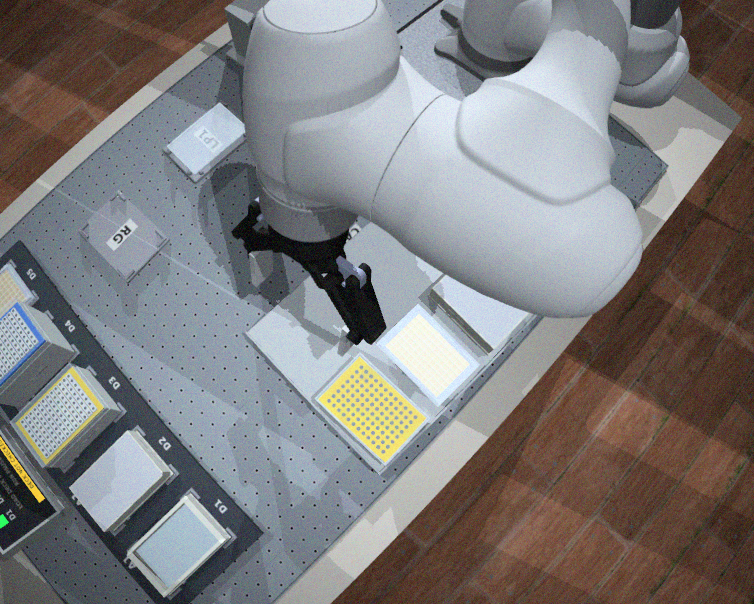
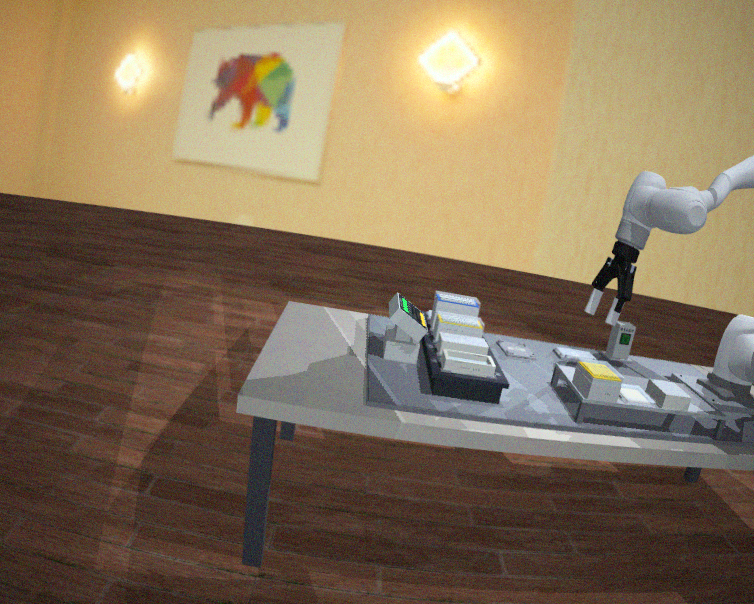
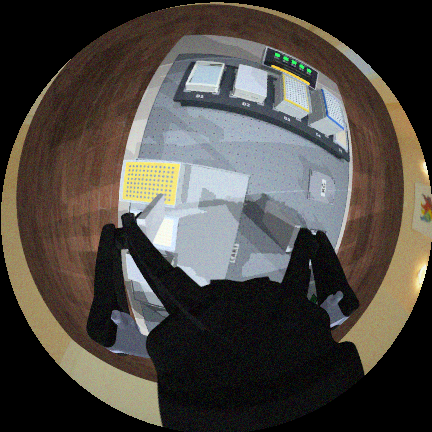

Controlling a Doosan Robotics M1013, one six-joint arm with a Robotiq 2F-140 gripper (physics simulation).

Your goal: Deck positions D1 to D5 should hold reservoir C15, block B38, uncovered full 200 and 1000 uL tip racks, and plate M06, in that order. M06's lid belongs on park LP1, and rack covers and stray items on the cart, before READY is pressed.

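Frame: origin at the arm's base, x ahead, y left, z up, level; centimetres.
Seen in the pictures: gripper, fingertip midpoint: (image 1: 304,311) (image 2: 599,318) (image 3: 216,207); arm's base, link origin: (image 1: 495,49) (image 2: 727,393).
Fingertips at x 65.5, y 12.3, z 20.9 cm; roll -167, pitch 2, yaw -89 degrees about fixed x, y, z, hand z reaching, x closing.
Note:
Offsets run from my fingertips to a thing's top centre. "*": to the spot under its first point.
My gripper (image 1: 302,295) (image 2: 601,314) (image 3: 216,207) is open and empty, high above the table near the cart {dx -14.9, dy +8.1, dz -16.1 cm} (image 1: 280,336) (image 3: 215,190). D1 holds a pale-blue reservoir {dx +35.7, dy +4.9, dz -13.7 cm} (image 1: 179,544) (image 2: 468,363) (image 3: 205,76). D2 holds a white block {dx +34.6, dy -7.5, dz -12.7 cm} (image 1: 119,481) (image 3: 251,82). D3 holds a yellow-edged tip rack {dx +33.5, dy -19.8, dz -9.8 cm} (image 1: 59,415) (image 3: 296,94) and D4 a blue-edged one {dx +32.4, dy -32.2, dz -6.5 cm} (image 1: 15,342) (image 2: 456,302) (image 3: 330,110), both with tips showing. A cream plate {* dx +26.9, dy -43.5, dz -15.5 cm} (image 1: 12,289) partly shows at D5. A clear lid-like piece {dx -15.3, dy -40.0, dz -20.9 cm} (image 1: 207,141) (image 2: 572,354) lies on LP1. The READY box {* dx -34.7, dy -44.3, dz -15.7 cm} (image 2: 621,341) stands behind.
The cart carries a yellow-topped box {dx +2.9, dy +13.3, dz -9.7 cm} (image 1: 371,408) (image 2: 599,377) (image 3: 151,182), a cream-topped plate {dx -8.8, dy +14.2, dz -15.1 cm} (image 1: 427,355) (image 3: 166,232) and a white block {dx -19.5, dy +15.3, dz -12.5 cm} (image 1: 490,308) (image 2: 670,395). The RG stand (image 1: 125,239) (image 3: 321,187) lies between deck and LP1. A display {* dx +50.1, dy -11.3, dz -9.1 cm} (image 2: 407,314) (image 3: 291,65) shows green marks behind the deck.

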